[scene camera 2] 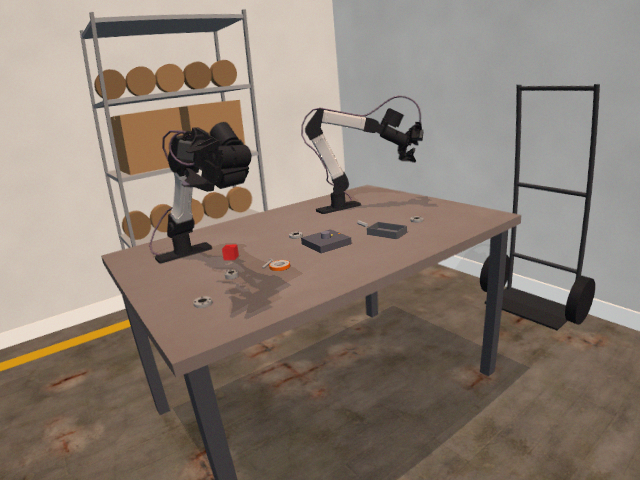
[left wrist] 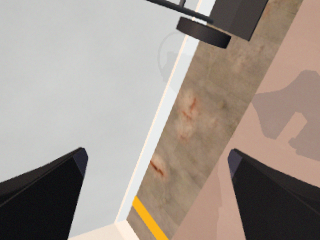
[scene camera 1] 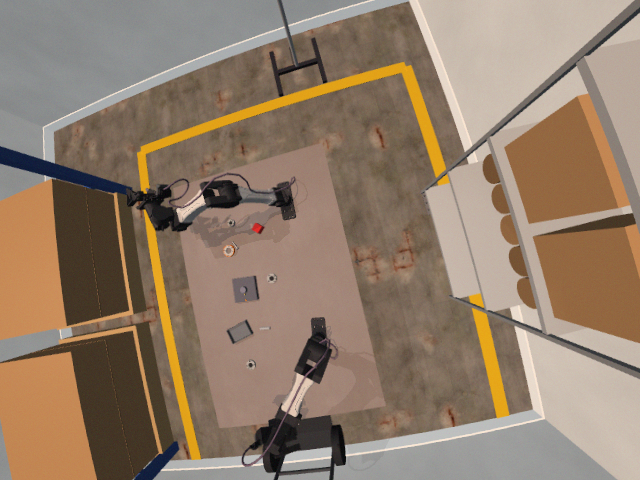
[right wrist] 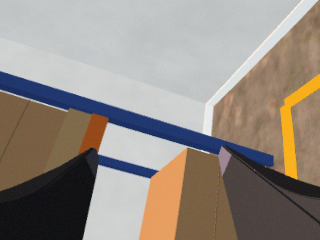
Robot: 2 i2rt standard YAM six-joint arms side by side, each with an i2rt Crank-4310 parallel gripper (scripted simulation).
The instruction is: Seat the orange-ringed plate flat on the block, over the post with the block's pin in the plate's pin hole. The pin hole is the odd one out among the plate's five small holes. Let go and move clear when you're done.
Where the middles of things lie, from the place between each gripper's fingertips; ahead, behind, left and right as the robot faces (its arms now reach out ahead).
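Scene:
The dark block (scene camera 2: 328, 240) is 54 cm to the left of, 35 cm below and 20 cm behind my right hand (scene camera 2: 184, 168).
With respect to the dark block, my left gripper is 190 mm above it, 620 mm to the left of it and 150 mm short of it.

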